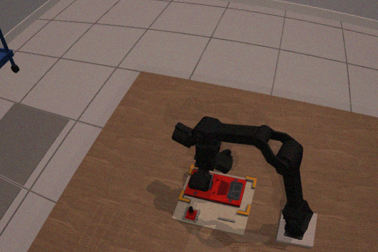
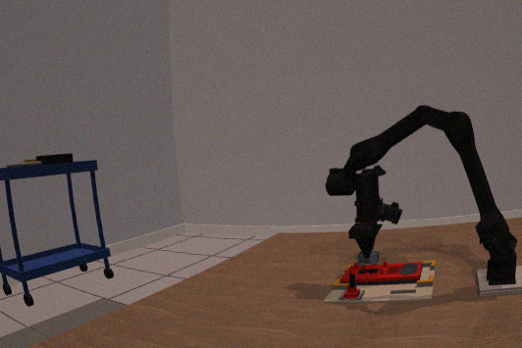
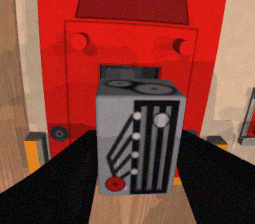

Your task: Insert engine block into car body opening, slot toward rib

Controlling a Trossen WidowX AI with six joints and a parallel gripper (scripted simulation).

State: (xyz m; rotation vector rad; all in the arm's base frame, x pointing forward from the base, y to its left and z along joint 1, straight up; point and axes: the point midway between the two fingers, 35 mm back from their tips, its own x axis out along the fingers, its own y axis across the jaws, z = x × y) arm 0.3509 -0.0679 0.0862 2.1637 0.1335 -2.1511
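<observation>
Right now the engine block is 10 mm below my gripper tip.
</observation>
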